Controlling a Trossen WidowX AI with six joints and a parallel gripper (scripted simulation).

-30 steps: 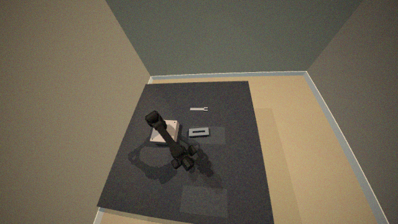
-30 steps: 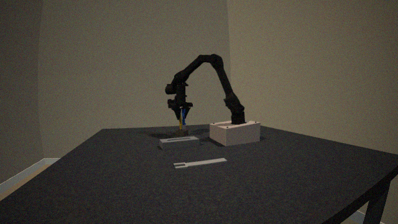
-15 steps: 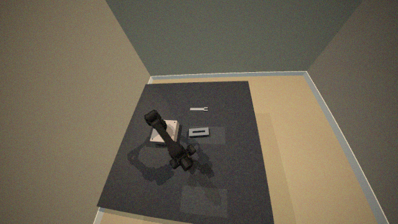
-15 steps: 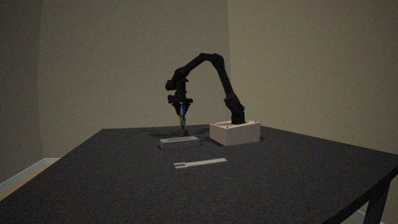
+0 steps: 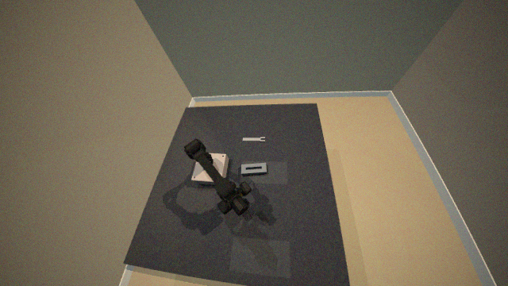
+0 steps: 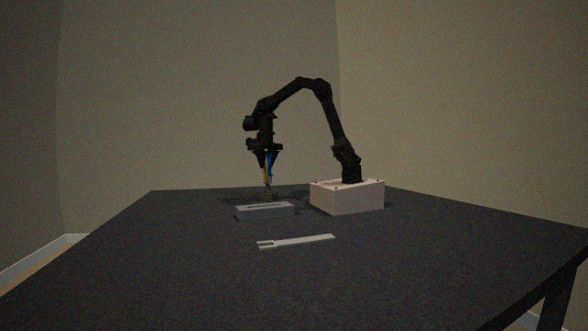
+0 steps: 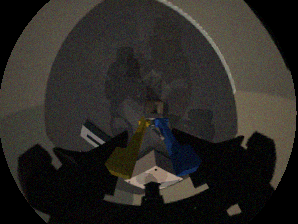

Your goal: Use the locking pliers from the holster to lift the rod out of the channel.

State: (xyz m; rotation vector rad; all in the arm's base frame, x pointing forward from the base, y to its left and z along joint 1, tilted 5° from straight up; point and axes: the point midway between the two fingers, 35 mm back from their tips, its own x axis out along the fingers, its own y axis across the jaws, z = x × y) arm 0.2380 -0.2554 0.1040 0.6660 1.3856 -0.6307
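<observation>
My gripper tip is now 23 cm to the right of the grey channel block, 12 cm above it and 7 cm short of it. The rest, counted from my gripper tip: holster 13 cm below, 1 cm to the right, 1 cm behind; flat white forked strip 49 cm to the left, 13 cm below, 10 cm ahead.
</observation>
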